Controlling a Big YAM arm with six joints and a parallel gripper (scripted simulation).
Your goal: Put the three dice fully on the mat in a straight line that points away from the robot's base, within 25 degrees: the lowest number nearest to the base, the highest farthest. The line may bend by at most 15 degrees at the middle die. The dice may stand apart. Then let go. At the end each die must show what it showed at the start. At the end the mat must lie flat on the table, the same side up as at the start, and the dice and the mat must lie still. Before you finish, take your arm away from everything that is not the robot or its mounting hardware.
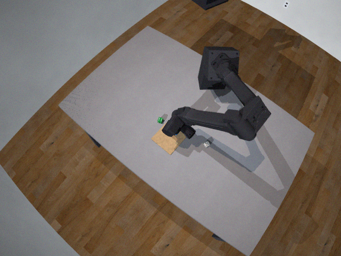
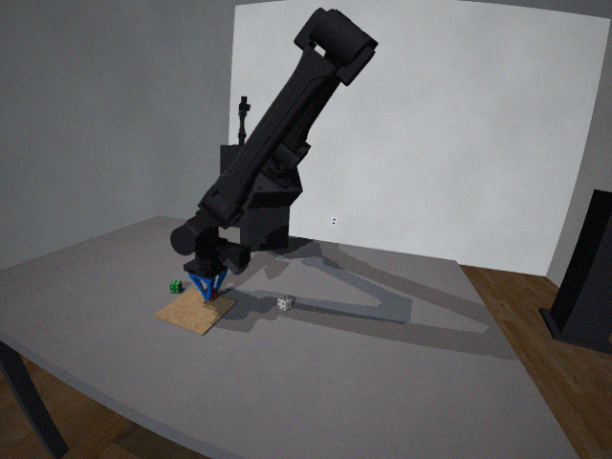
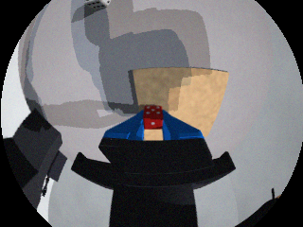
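The red die lies right at my hand. The rest, counted from my hand: tan mat (5 cm ahead, 2 cm below); then green die (10 cm to the right, 3 cm ahead, 1 cm below); then white die (16 cm to the left, 9 cm behind, 1 cm below).
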